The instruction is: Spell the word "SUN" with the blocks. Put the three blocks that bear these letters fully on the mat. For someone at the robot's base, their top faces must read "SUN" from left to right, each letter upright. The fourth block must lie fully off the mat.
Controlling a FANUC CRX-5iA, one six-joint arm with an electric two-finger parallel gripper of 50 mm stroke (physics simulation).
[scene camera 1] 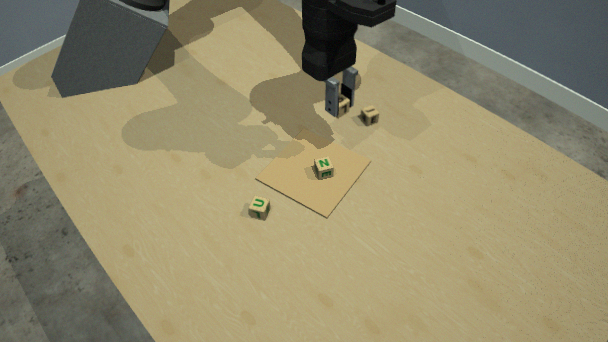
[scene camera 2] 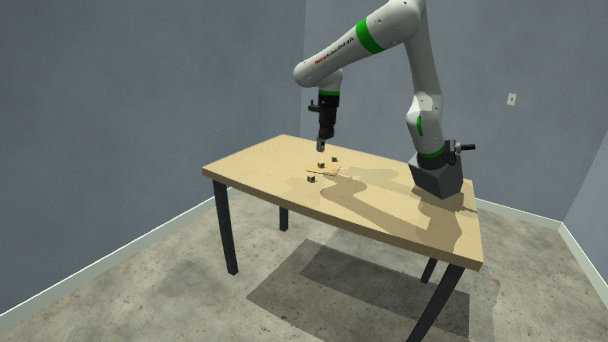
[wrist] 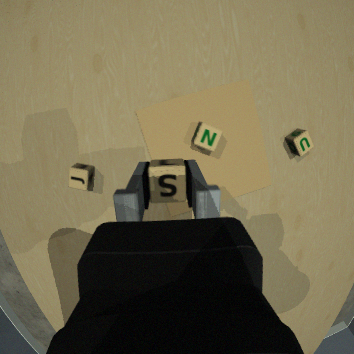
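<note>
My gripper point(scene camera 1: 341, 95) point(scene camera 2: 320, 148) point(wrist: 166, 174) is shut on the S block point(scene camera 1: 343, 106) point(wrist: 168, 185), held above the table. Its S faces the wrist camera. The N block point(scene camera 1: 324, 167) point(scene camera 2: 321, 165) point(wrist: 207, 137) lies on the mat point(scene camera 1: 295, 175) point(scene camera 2: 332, 170) point(wrist: 237, 110), green N up and a little turned. The U block point(scene camera 1: 259, 207) point(scene camera 2: 334, 159) point(wrist: 300, 143) lies off the mat, green U up, turned askew. The fourth block point(scene camera 1: 370, 115) point(scene camera 2: 311, 178) point(wrist: 81, 177) lies off the mat on the opposite side, with a dark stroke on top; its letter is unclear.
The wooden table point(scene camera 1: 200, 250) point(scene camera 2: 260, 170) carries the mat and blocks. The robot's grey base point(scene camera 1: 110, 55) point(scene camera 2: 437, 177) stands at one end. Arm shadows fall across the table and one mat corner. Walls stand beyond the table.
</note>
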